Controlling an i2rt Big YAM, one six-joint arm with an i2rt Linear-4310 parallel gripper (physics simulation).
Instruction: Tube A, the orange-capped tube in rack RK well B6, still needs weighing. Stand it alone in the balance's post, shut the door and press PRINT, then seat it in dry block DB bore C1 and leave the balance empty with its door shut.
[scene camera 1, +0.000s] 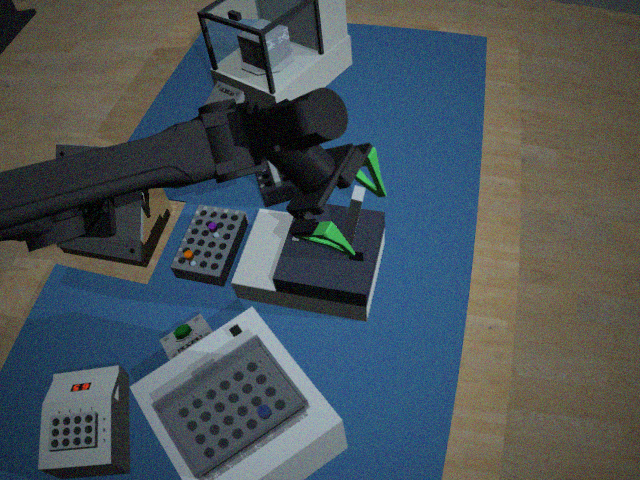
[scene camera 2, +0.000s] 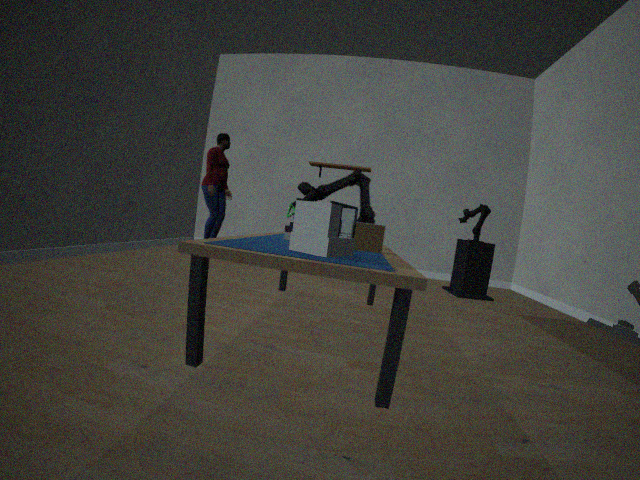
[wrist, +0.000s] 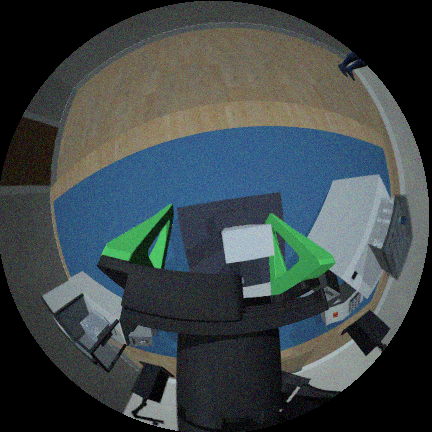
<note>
My gripper (scene camera 1: 368, 224) is open, with nothing in its grasp. Further things: a balance (wrist: 88, 314), a dark box with upright lever (scene camera 1: 276, 268) and a white box (wrist: 366, 231).
My gripper shows as well in the wrist view (wrist: 222, 213).
</note>
